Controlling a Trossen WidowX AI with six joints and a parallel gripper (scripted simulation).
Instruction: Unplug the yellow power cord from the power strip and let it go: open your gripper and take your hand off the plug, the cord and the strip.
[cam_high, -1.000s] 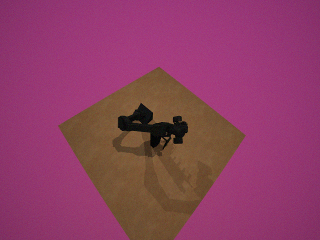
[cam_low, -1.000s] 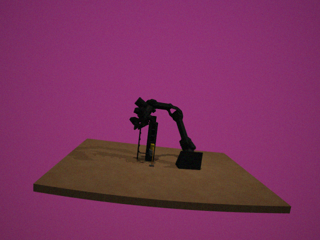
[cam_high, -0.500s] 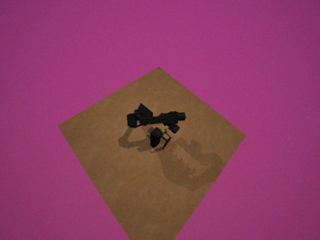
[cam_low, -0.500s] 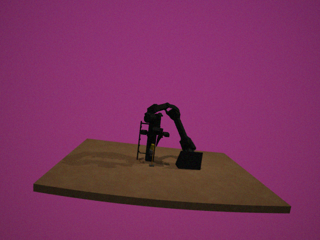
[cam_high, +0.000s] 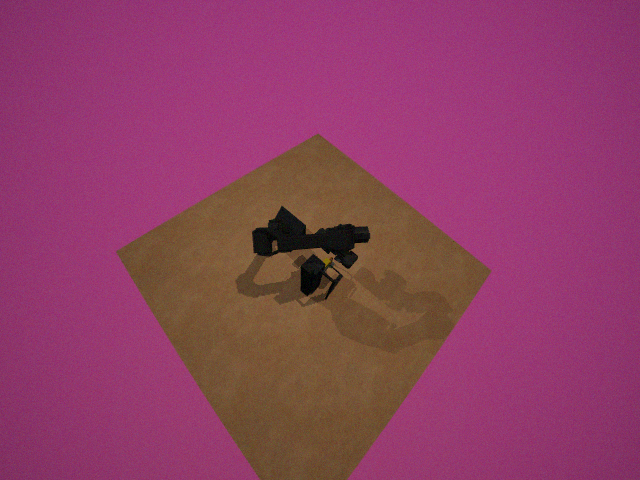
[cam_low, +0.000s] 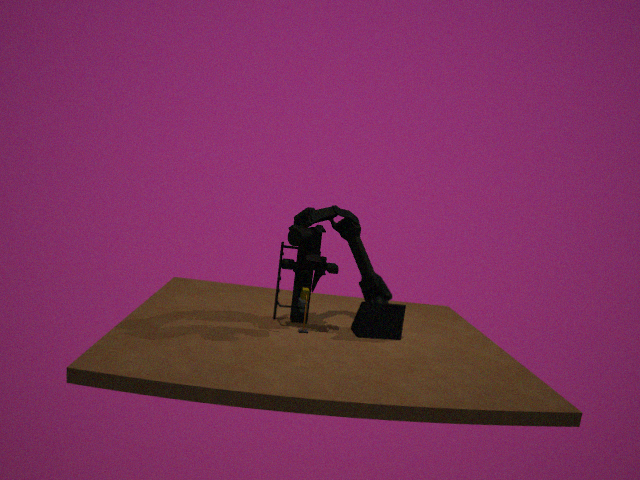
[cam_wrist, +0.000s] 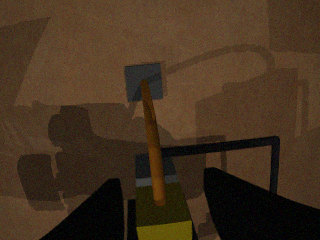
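The yellow plug lies 1 cm ahead of my gripper tip, 6 cm to the right of it and 1 cm below it. Also, from my gripper tip: dark upright block 2 cm ahead, 16 cm to the right, 2 cm above.
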